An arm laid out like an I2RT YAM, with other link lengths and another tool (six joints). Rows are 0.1 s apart.
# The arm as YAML. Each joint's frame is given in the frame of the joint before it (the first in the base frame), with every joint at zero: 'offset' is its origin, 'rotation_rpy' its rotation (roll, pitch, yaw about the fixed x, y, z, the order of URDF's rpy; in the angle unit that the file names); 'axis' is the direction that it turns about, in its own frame. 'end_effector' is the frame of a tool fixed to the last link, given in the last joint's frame.
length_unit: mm
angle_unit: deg
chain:
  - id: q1
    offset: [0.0, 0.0, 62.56]
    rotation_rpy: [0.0, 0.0, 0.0]
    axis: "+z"
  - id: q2
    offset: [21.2, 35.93, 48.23]
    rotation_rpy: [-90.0, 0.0, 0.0]
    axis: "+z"
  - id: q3
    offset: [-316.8, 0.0, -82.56]
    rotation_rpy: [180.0, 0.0, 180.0]
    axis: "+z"
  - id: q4
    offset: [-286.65, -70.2, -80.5]
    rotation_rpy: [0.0, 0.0, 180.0]
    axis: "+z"
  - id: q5
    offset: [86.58, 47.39, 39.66]
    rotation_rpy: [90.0, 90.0, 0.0]
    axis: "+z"
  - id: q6
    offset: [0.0, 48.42, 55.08]
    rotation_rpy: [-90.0, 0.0, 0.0]
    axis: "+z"
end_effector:
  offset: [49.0, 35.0, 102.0]
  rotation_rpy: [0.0, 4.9, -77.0]
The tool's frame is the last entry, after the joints.
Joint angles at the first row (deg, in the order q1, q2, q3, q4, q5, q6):
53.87, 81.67, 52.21, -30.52, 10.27, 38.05
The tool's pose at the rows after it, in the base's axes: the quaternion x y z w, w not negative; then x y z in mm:
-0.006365, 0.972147, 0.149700, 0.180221, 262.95, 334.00, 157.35
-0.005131, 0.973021, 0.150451, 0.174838, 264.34, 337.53, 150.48
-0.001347, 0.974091, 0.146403, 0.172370, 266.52, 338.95, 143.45
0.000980, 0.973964, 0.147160, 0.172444, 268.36, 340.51, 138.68
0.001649, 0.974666, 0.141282, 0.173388, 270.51, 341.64, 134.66
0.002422, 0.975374, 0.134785, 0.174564, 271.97, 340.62, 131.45
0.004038, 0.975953, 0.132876, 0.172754, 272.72, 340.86, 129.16
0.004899, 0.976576, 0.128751, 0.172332, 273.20, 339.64, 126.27
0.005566, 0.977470, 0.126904, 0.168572, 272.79, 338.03, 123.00
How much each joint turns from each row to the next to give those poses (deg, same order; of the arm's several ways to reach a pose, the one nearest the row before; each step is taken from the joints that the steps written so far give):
0.01, 1.17, 0.00, 0.66, -0.20, 0.17
0.00, 1.24, -0.12, 1.01, -0.49, 0.31
-0.01, 1.17, -0.09, 0.65, 0.17, 0.44
-0.04, 0.74, -0.35, 1.14, 0.01, 0.23
0.04, 0.89, 0.25, 0.16, 0.51, 0.00
-0.07, 0.47, 0.04, -0.08, 0.53, -0.09
-0.03, 0.42, 0.10, 0.00, 0.00, 0.18
-0.07, 0.26, -0.14, -0.01, 0.24, 0.00
-0.17, 0.15, -0.30, 0.01, -0.27, 0.00

